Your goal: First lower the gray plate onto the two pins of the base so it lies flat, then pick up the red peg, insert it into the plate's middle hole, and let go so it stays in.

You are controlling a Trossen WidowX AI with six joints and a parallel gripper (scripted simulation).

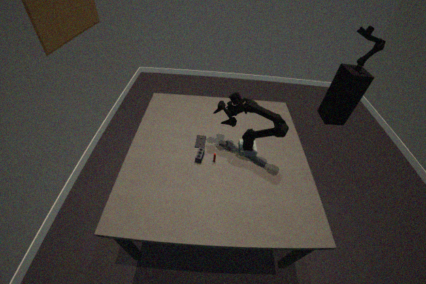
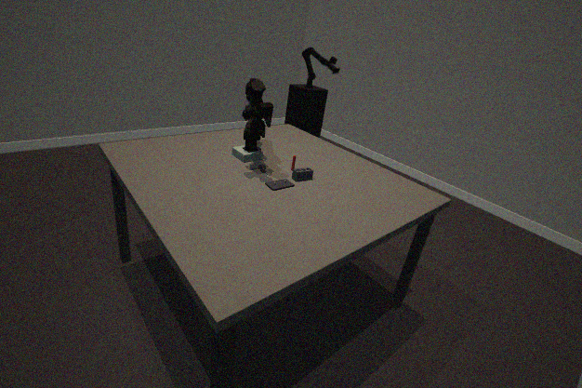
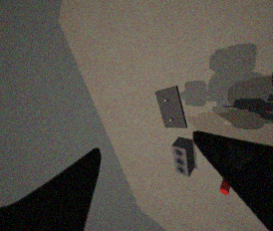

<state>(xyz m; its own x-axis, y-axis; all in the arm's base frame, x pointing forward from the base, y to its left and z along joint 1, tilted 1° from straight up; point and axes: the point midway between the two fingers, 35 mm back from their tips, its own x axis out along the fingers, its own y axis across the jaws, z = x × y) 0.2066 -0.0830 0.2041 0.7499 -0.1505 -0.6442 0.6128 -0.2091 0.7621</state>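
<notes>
Now: the gray plate 190 mm below my gripper tip, 170 mm to the left of it and 110 mm ahead of it. From my gripper tip the other things lie so: red peg (200 mm to the left, 180 mm below, 10 mm ahead).
</notes>
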